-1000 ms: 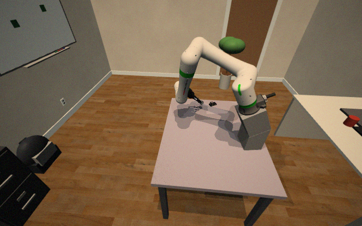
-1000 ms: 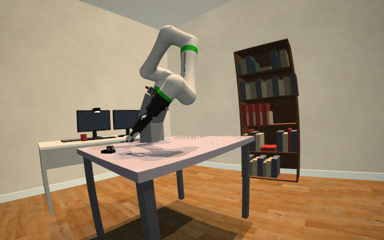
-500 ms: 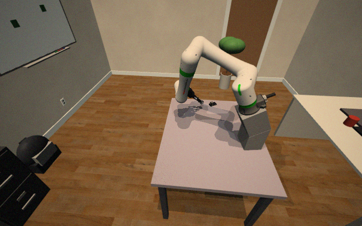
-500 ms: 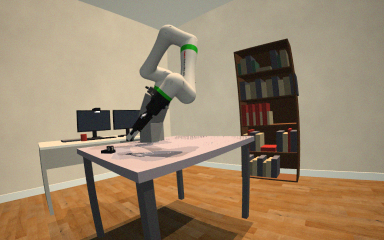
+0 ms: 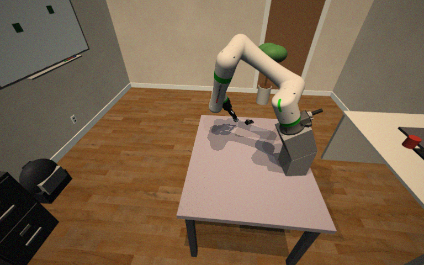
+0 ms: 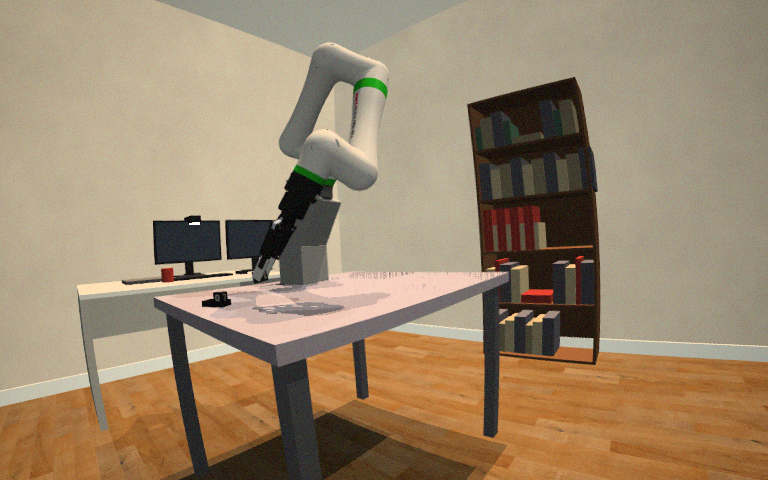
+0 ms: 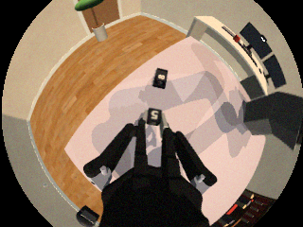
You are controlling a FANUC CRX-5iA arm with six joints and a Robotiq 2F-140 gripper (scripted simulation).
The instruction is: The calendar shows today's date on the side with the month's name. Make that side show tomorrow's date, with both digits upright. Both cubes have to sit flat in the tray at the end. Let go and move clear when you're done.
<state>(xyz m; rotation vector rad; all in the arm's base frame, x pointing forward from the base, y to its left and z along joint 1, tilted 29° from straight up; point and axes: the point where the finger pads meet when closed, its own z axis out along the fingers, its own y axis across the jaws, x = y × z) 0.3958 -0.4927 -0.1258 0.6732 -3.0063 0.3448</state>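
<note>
The black digit cube lies 2 cm below my hand, 1 cm to the right of it and 1 cm behind it.
</note>
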